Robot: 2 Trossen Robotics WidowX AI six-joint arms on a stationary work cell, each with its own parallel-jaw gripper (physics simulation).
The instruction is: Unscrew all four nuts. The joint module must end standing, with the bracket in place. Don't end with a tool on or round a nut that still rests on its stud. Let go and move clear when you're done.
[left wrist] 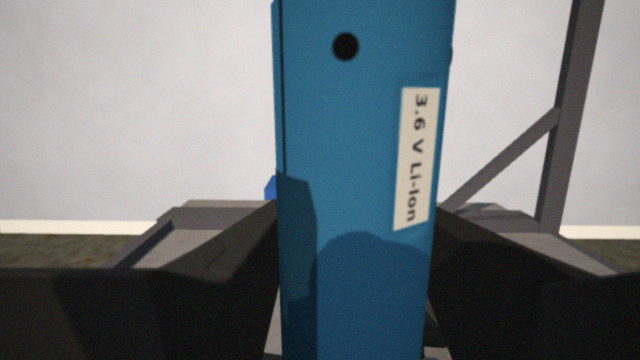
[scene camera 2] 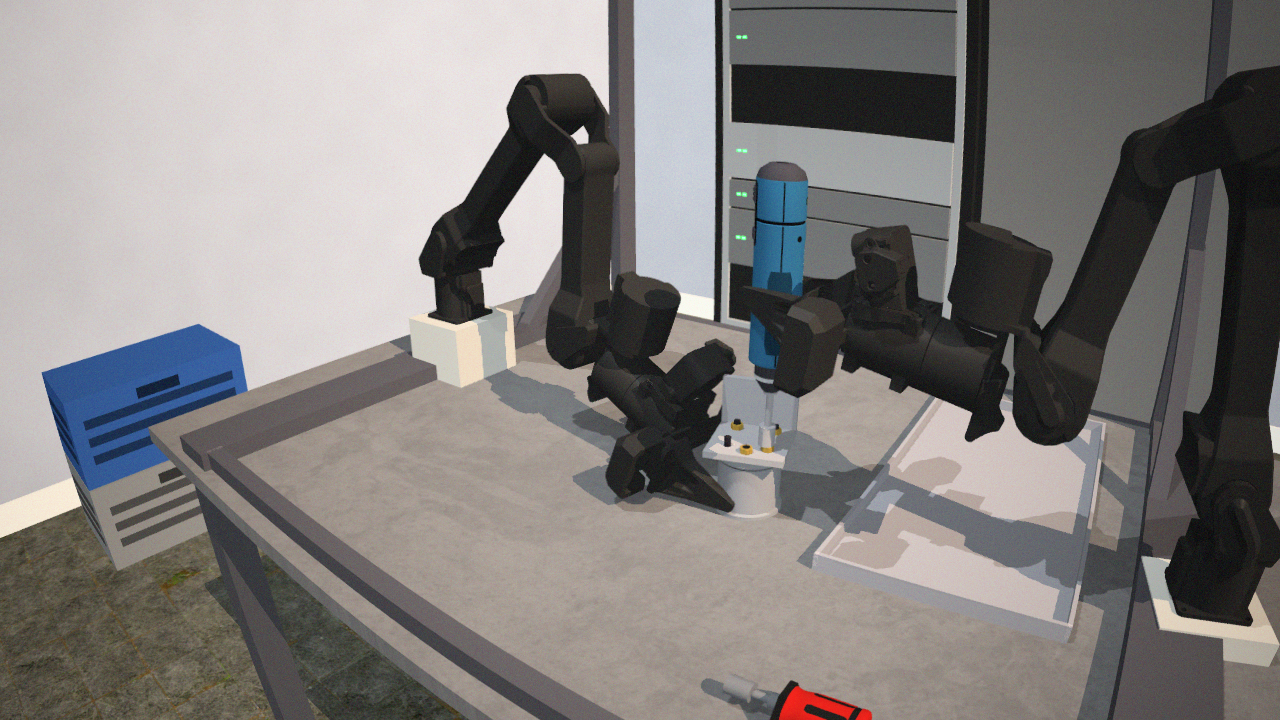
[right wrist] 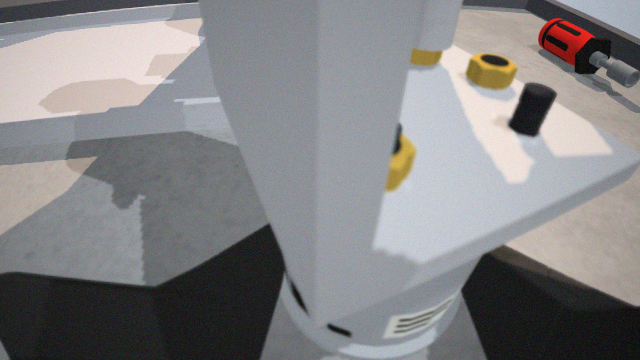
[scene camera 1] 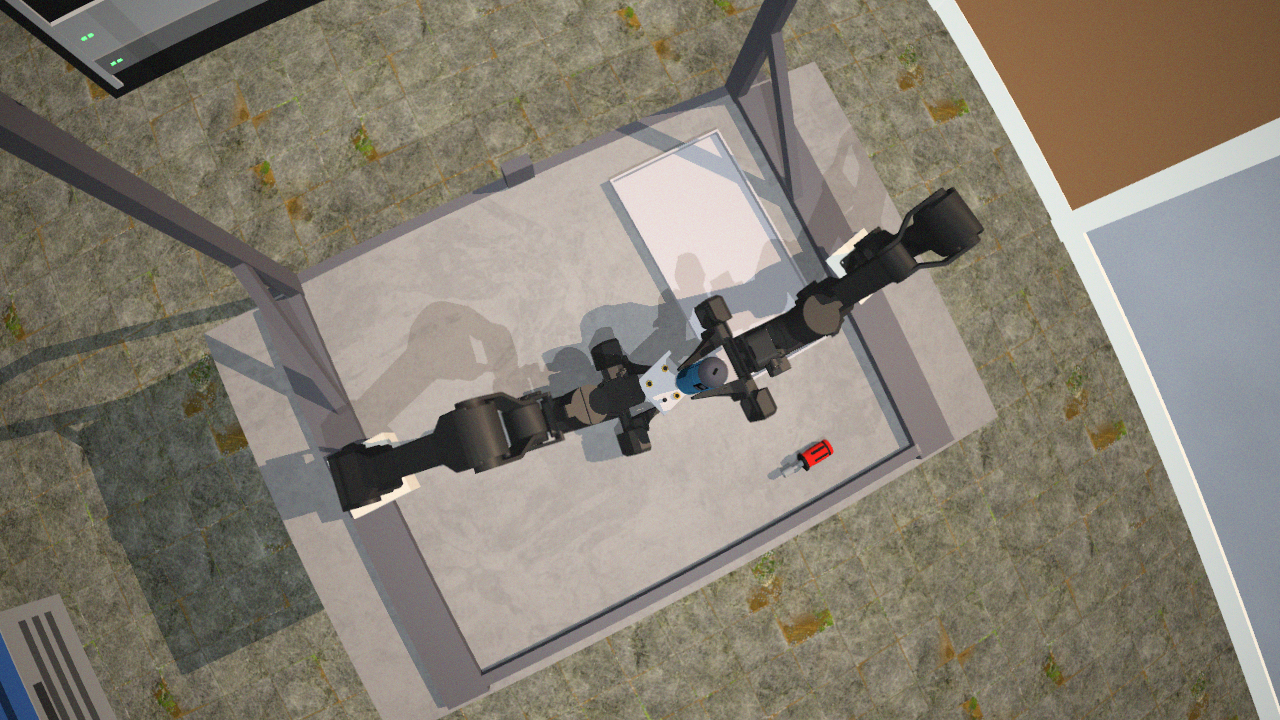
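Where they show: left gripper, fingertip midpoint: (left wrist: 347,212) (scene camera 2: 754,286) (scene camera 1: 684,384); right gripper, fingertip midpoint: (scene camera 2: 754,496) (scene camera 1: 664,385); left arm's base, link origin: (scene camera 2: 1206,597); right arm's base, link origin: (scene camera 2: 460,314) (scene camera 1: 368,475).
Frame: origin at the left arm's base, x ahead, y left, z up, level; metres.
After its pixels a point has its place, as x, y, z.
Note:
The joint module (scene camera 2: 750,490) {0.409, -0.039, 0.009} (right wrist: 420,316) {0.448, -0.068, 0.001} stands upright, with the bracket (scene camera 2: 741,394) {0.439, -0.093, 0.073} (right wrist: 360,150) on top. My right gripper (scene camera 2: 726,474) (right wrist: 370,235) {0.412, -0.063, -0.012} is shut on the module's round base. My left gripper (scene camera 1: 691,379) {0.419, -0.053, 0.185} (scene camera 2: 776,313) {0.419, -0.053, 0.185} (left wrist: 347,212) {0.419, -0.053, 0.185} is shut on the blue electric screwdriver (scene camera 1: 693,379) {0.417, -0.054, 0.245} (scene camera 2: 780,246) {0.393, -0.028, 0.225} (left wrist: 355,150) {0.380, -0.041, 0.212}, held upright. Its socket (scene camera 2: 767,434) {0.399, -0.044, 0.062} is down on the front right nut (scene camera 2: 767,448) {0.399, -0.045, 0.049} (right wrist: 426,58) {0.405, -0.051, 0.046}. A loose nut (scene camera 2: 746,449) {0.415, -0.035, 0.049} (right wrist: 491,71) {0.419, -0.043, 0.048} lies on the bracket beside a bare stud (scene camera 2: 726,440) {0.435, -0.044, 0.050} (right wrist: 532,109) {0.437, -0.049, 0.049}. The back left nut (scene camera 2: 736,424) {0.438, -0.079, 0.049} (right wrist: 401,165) {0.443, -0.081, 0.049} and back right nut (scene camera 2: 777,429) {0.400, -0.082, 0.050} are on studs.
A red screwdriver (scene camera 1: 816,454) {0.289, 0.192, 0.007} (scene camera 2: 819,705) {0.289, 0.197, 0.007} (right wrist: 567,42) {0.291, 0.180, -0.003} lies on the table near its front edge. A shallow white tray (scene camera 1: 662,176) {0.177, -0.347, -0.018} (scene camera 2: 948,597) {0.221, 0.039, -0.010} lies right of the module in scene camera 2, partly under the left arm. The bracket's upright plate blocks part of the right wrist view.

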